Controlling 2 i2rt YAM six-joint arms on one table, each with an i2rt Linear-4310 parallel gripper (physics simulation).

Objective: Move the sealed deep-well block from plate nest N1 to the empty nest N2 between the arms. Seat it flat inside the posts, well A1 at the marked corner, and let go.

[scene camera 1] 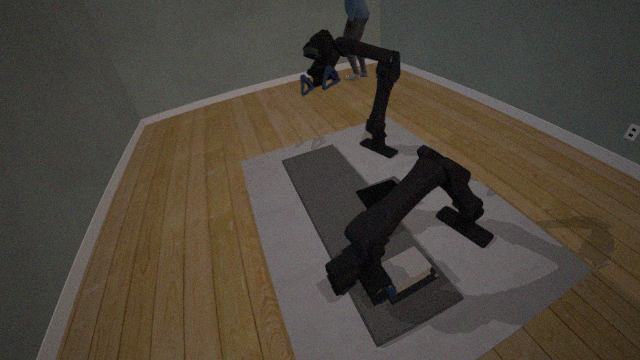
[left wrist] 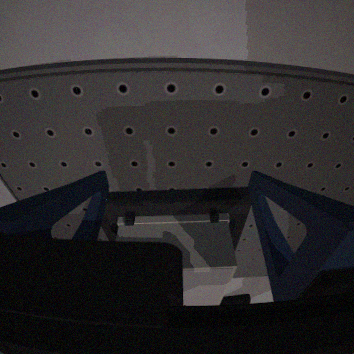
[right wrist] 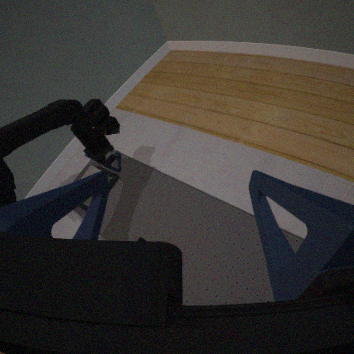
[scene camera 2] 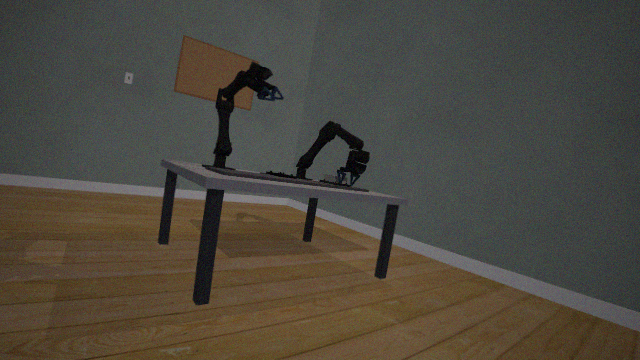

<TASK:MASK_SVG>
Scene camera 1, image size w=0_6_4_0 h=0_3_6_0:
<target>my right gripper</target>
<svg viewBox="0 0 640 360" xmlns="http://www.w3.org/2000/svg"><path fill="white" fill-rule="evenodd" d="M335 62L333 65L327 62L308 69L306 73L313 78L313 82L304 74L300 76L302 96L308 94L315 87L322 86L322 89L325 91L340 82L341 79L334 69Z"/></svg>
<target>pale block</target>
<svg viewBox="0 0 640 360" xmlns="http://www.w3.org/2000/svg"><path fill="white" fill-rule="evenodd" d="M415 246L381 263L392 280L392 285L388 287L394 286L397 293L431 274L432 265Z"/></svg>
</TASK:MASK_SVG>
